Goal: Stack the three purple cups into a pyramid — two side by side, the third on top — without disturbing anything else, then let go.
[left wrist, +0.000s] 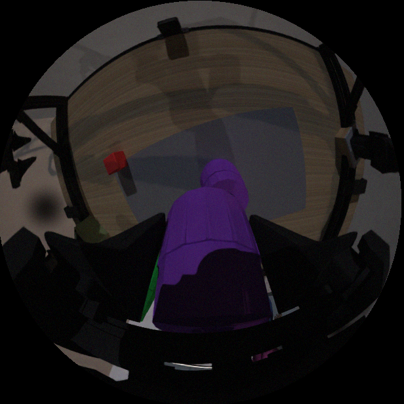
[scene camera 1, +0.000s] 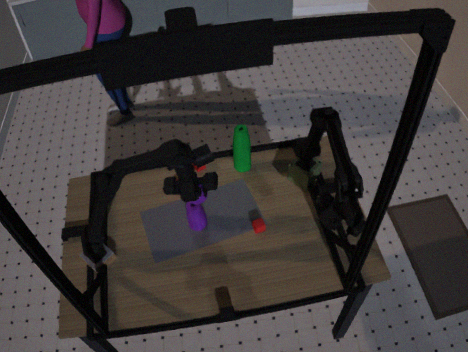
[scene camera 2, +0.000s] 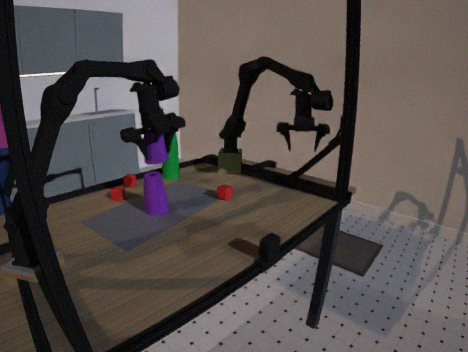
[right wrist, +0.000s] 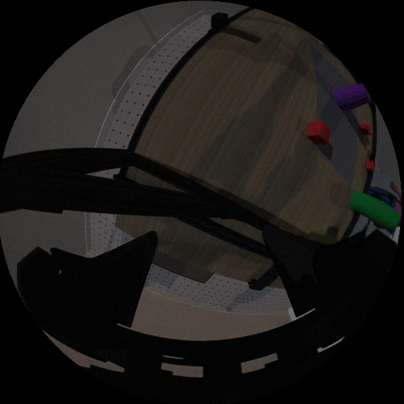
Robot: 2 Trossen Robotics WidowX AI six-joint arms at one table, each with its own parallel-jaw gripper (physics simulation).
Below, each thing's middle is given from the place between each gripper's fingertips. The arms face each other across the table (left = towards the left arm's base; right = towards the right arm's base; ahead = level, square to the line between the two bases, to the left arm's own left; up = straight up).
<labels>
My right gripper is now 38 cm to the right of the grey mat (scene camera 1: 230, 209), 35 cm short of it and 15 cm above it.
The grey mat lies 3 cm ahead of my left hand, 1 cm to the right of it and 18 cm below it.
</labels>
